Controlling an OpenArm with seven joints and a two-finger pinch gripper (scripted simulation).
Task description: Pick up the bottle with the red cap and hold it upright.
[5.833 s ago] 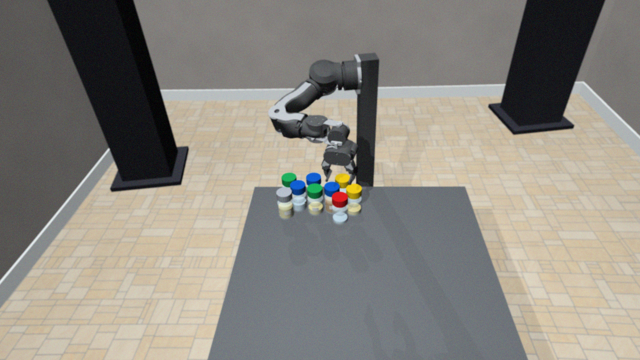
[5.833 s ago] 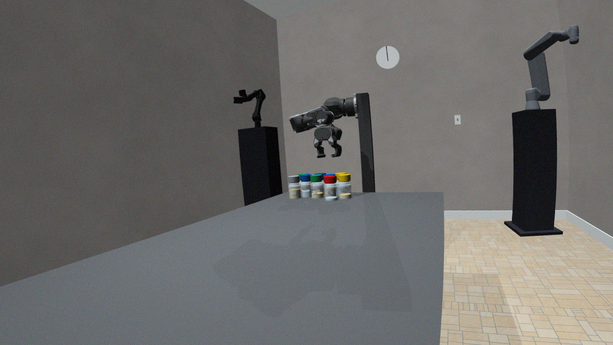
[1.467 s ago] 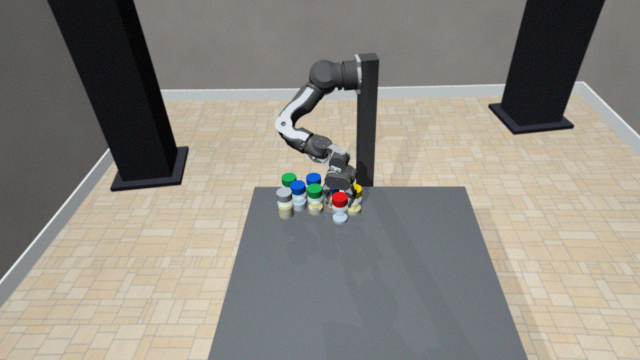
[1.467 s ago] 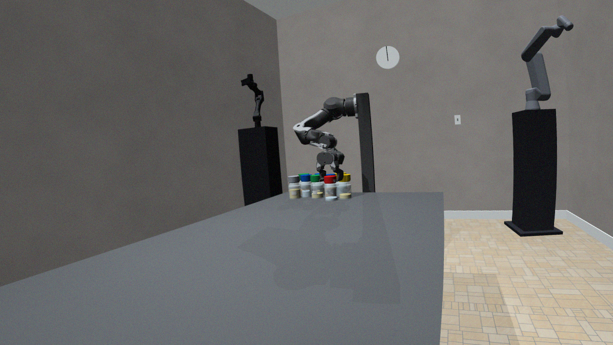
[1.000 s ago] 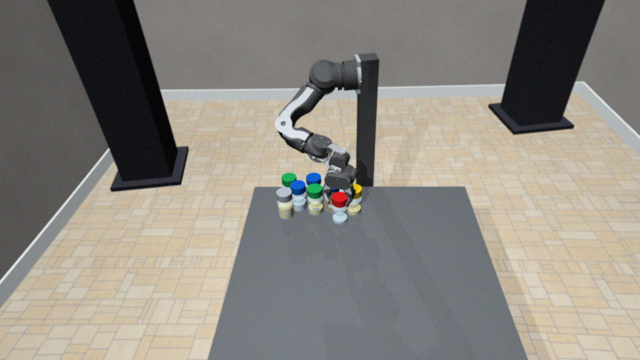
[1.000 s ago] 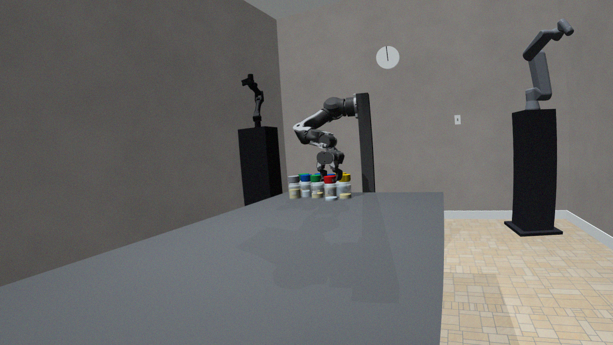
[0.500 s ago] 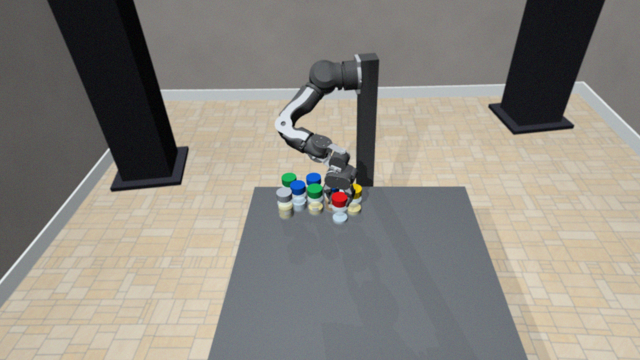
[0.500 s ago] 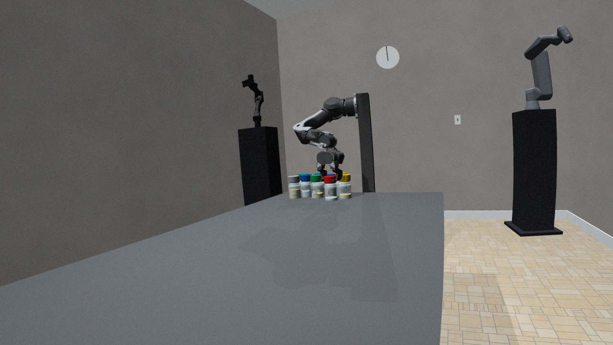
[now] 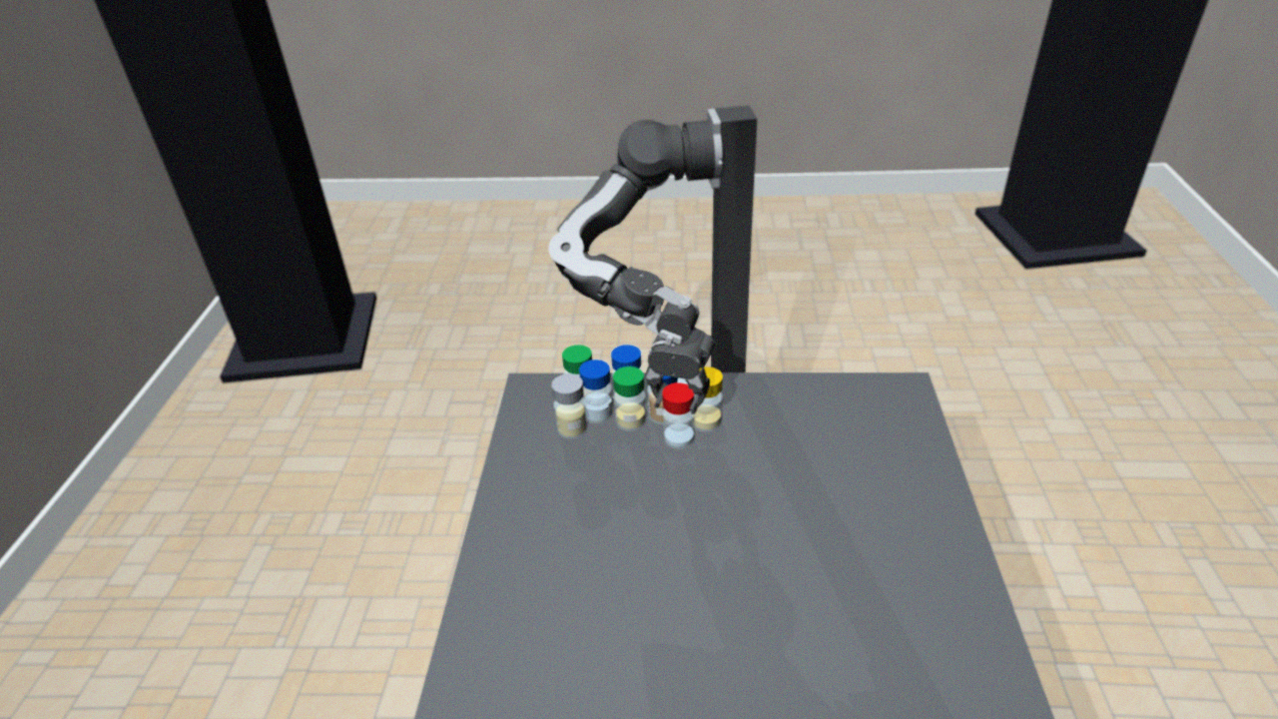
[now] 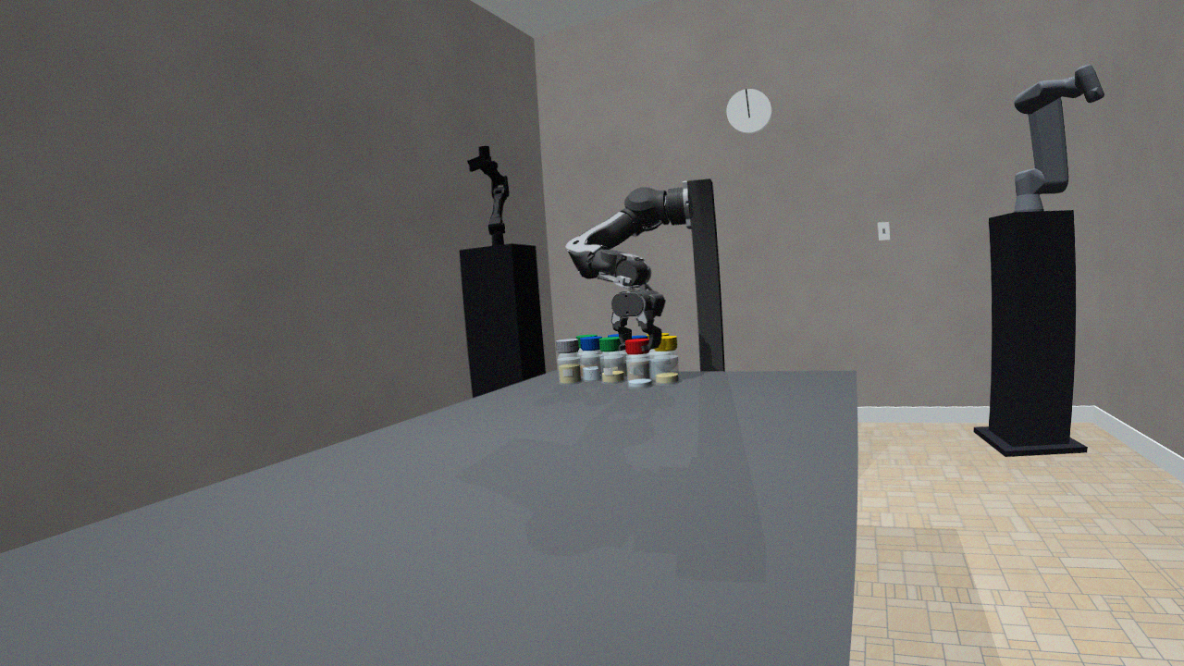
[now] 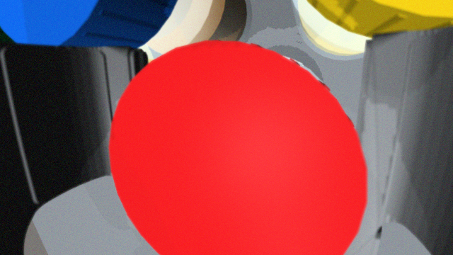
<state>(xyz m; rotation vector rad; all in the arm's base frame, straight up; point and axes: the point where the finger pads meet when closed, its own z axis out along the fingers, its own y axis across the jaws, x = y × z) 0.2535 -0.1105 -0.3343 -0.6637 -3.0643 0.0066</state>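
My hand is 40 mm past the yellow-capped bottle, 60 mm to the right of it and 40 mm above it. From my hand the other things lie so: green-capped bottle: 60 mm behind, 80 mm to the right, 40 mm below.
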